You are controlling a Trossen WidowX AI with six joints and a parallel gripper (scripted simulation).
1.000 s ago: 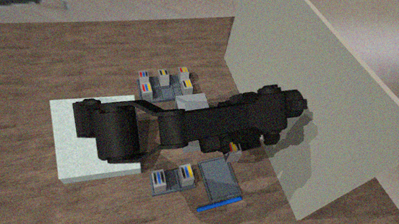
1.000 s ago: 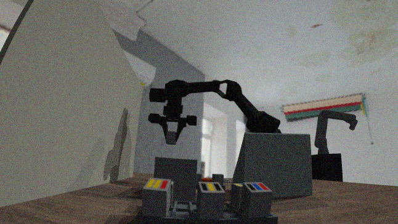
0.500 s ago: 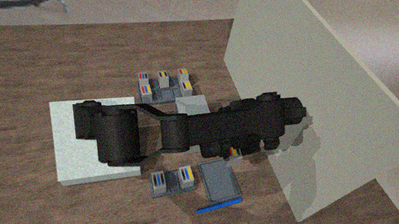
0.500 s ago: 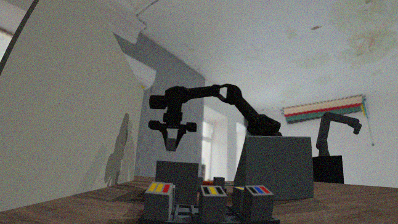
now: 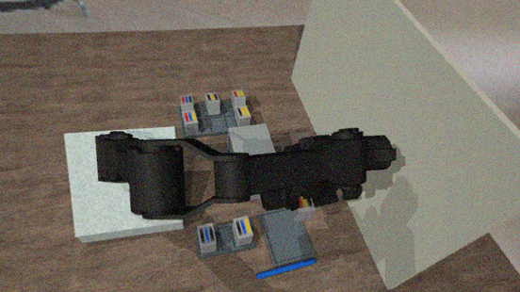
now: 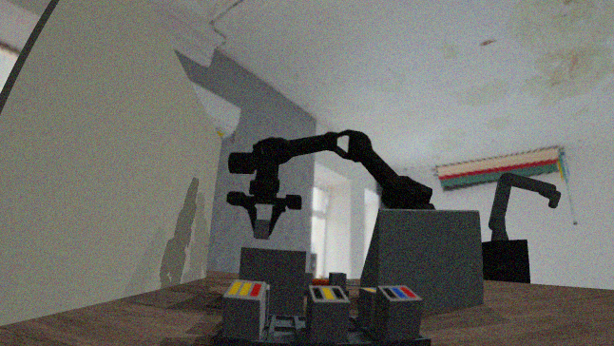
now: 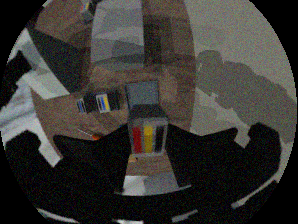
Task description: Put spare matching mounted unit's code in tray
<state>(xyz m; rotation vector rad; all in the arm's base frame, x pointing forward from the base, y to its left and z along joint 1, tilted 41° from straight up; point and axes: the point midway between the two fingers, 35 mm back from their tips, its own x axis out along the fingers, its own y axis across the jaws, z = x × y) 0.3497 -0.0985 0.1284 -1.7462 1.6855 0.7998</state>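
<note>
Now: gripper tip 13 cm above the flat grey tray and 1 cm past it. Also, from my gripper tip: wall panel 20 cm to the left, 17 cm ahead, 9 cm above; then grey mounted unit 19 cm to the left, 9 cm below, 6 cm behind; then grey spare 2 cm above.
</note>
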